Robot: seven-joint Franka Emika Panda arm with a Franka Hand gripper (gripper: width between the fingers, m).
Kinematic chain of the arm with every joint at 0, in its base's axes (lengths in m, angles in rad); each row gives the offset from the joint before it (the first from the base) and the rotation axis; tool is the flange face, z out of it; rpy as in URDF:
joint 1: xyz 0 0 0.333 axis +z
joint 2: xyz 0 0 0 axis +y
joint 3: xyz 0 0 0.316 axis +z
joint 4: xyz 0.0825 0 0 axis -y
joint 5: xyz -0.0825 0 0.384 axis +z
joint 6: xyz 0 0 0 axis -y
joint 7: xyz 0.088 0 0 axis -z
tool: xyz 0 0 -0.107 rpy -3.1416 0 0
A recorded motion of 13 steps. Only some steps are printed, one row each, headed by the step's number.
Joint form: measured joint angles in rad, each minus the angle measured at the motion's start. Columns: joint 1, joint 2, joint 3, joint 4, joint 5, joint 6, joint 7.
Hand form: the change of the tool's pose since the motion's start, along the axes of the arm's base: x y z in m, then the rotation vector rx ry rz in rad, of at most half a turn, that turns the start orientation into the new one. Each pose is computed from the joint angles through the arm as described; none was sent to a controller.
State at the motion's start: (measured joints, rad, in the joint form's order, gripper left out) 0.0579 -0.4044 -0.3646 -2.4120 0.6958 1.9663 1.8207
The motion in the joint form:
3: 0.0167 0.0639 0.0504 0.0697 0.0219 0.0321 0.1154
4: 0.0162 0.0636 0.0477 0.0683 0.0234 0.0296 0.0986
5: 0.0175 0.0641 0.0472 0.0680 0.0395 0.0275 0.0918
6: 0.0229 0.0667 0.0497 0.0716 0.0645 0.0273 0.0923
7: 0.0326 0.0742 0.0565 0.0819 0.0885 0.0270 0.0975
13: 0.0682 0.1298 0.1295 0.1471 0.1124 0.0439 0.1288
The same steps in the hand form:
3: 0.0289 0.0208 0.0100 -0.0088 0.0482 -0.0594
4: 0.0283 0.0197 0.0093 -0.0090 0.0397 -0.0490
5: 0.0286 0.0209 0.0095 0.0050 0.0351 -0.0485
6: 0.0308 0.0251 0.0111 0.0258 0.0313 -0.0517
7: 0.0353 0.0328 0.0139 0.0436 0.0292 -0.0500
13: 0.0604 0.0808 0.0233 0.0270 0.0276 0.0061

